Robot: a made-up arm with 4 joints. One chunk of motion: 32 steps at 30 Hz.
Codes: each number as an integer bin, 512 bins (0 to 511) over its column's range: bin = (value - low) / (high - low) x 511, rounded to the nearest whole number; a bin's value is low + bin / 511 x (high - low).
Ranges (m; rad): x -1..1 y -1..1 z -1..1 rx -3.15..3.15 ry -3.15..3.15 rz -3.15..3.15
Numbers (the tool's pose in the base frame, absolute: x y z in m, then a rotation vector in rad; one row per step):
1: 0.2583 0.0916 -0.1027 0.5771 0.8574 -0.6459
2: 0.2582 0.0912 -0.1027 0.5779 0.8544 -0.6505
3: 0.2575 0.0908 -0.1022 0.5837 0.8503 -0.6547
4: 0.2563 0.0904 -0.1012 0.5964 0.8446 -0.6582
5: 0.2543 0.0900 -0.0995 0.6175 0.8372 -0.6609
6: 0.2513 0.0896 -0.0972 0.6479 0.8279 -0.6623
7: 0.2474 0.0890 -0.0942 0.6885 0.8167 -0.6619
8: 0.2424 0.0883 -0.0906 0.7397 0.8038 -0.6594
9: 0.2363 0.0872 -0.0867 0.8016 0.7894 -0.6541
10: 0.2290 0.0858 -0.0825 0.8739 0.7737 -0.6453
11: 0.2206 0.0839 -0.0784 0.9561 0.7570 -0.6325
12: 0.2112 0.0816 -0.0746 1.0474 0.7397 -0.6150
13: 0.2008 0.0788 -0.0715 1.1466 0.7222 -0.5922
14: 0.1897 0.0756 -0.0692 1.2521 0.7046 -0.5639
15: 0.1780 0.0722 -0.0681 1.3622 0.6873 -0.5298
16: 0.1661 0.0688 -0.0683 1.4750 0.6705 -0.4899
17: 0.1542 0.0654 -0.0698 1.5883 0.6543 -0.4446
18: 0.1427 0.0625 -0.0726 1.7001 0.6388 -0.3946
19: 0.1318 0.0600 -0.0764 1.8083 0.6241 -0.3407
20: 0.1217 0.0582 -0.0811 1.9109 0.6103 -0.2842
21: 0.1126 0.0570 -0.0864 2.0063 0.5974 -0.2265
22: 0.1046 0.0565 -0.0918 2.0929 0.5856 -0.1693
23: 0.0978 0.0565 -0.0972 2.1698 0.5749 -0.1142
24: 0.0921 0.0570 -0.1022 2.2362 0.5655 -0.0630
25: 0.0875 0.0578 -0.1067 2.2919 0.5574 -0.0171
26: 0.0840 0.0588 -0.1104 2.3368 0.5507 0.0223
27: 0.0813 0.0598 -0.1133 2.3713 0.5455 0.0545
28: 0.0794 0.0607 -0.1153 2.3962 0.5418 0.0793
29: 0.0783 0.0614 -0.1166 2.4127 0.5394 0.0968
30: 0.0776 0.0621 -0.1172 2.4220 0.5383 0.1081
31: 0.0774 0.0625 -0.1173 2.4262 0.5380 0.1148
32: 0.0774 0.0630 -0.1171 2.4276 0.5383 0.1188
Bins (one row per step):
1: 321 279 229 302 325 203
2: 321 279 229 302 325 203
3: 321 279 229 303 324 202
4: 321 279 230 304 324 202
5: 320 278 230 306 323 202
6: 320 278 231 308 323 202
7: 319 278 231 311 322 202
8: 317 278 232 315 321 202
9: 316 278 233 321 320 202
10: 314 277 234 326 318 203
11: 312 277 235 333 317 204
12: 309 276 236 340 315 206
13: 307 276 237 349 314 207
14: 304 275 238 357 313 210
15: 301 274 238 366 311 213
16: 298 273 238 375 310 216
17: 295 272 238 384 309 219
18: 292 271 237 393 307 223
19: 289 271 236 402 306 228
20: 287 270 235 410 305 232
21: 284 270 233 418 304 237
22: 282 270 232 425 303 242
23: 280 270 231 431 302 246
24: 279 270 229 437 301 250
25: 278 270 228 441 301 254
26: 277 271 227 445 300 257
27: 276 271 227 448 300 260
28: 276 271 226 450 299 262
29: 276 271 226 451 299 263
30: 275 271 226 452 299 264
31: 275 271 226 452 299 265
32: 275 272 226 452 299 265

